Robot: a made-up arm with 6 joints. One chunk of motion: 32 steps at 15 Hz.
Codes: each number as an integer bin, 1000 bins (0 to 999) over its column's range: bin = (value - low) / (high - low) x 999, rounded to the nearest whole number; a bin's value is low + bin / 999 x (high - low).
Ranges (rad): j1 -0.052..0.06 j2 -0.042..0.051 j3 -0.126..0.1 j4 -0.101..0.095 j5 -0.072..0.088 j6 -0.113..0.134
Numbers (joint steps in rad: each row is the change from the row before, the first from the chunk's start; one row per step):
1: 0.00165 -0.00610 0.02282 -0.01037 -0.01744 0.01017
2: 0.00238 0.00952 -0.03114 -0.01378 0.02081 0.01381
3: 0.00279 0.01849 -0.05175 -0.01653 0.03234 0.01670
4: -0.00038 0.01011 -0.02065 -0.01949 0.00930 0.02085
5: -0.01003 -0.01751 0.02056 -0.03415 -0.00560 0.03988
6: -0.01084 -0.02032 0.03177 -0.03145 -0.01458 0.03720
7: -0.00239 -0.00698 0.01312 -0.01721 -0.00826 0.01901
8: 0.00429 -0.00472 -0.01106 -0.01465 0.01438 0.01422
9: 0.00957 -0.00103 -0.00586 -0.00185 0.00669 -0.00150
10: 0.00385 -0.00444 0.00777 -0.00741 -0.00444 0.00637
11: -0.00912 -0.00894 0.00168 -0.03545 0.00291 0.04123
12: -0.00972 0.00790 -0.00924 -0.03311 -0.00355 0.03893
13: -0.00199 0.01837 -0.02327 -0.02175 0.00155 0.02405
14: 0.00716 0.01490 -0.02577 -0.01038 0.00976 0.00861
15: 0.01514 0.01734 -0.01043 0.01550 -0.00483 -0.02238
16: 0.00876 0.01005 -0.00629 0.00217 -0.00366 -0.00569
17: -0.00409 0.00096 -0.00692 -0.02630 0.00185 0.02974
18: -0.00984 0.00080 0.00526 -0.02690 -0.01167 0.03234
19: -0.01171 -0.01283 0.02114 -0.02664 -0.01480 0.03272
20: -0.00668 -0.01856 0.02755 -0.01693 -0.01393 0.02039
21: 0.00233 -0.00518 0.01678 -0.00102 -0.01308 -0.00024
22: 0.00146 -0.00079 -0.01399 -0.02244 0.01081 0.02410
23: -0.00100 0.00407 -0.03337 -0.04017 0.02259 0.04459
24: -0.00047 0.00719 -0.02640 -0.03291 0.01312 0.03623
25: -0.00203 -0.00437 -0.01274 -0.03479 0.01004 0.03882
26: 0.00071 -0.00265 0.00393 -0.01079 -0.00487 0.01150
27: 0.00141 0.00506 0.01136 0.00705 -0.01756 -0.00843
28: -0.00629 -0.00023 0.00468 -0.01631 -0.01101 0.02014
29: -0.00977 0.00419 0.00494 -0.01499 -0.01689 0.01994
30: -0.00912 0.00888 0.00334 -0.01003 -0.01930 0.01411
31: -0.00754 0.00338 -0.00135 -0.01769 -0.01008 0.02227
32: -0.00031 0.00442 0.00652 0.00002 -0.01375 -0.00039
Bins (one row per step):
1: 479 386 658 462 341 498
2: 485 553 419 445 579 513
3: 489 650 328 431 651 525
4: 460 560 466 415 508 541
5: 374 263 648 341 415 618
6: 367 233 697 354 359 607
7: 443 376 615 427 398 534
8: 502 400 508 440 539 515
9: 549 440 531 505 491 451
10: 498 403 591 477 422 483
11: 382 355 564 334 468 624
12: 377 536 516 346 427 614
13: 446 648 454 404 459 554
14: 528 611 443 462 510 492
15: 599 637 511 594 419 367
16: 542 559 529 526 427 434
17: 427 461 526 381 461 577
18: 376 460 580 378 377 588
19: 359 313 650 379 357 589
20: 404 252 679 428 363 540
21: 485 396 631 510 368 456
22: 477 443 495 400 517 555
23: 455 495 409 310 591 637
24: 460 528 440 347 531 604
25: 446 404 501 337 512 614
26: 470 423 574 460 419 504
27: 476 506 607 551 340 423
28: 408 449 578 432 381 538
29: 377 496 579 438 344 538
30: 382 547 572 464 329 514
31: 397 487 551 425 387 547
32: 461 499 586 515 364 455

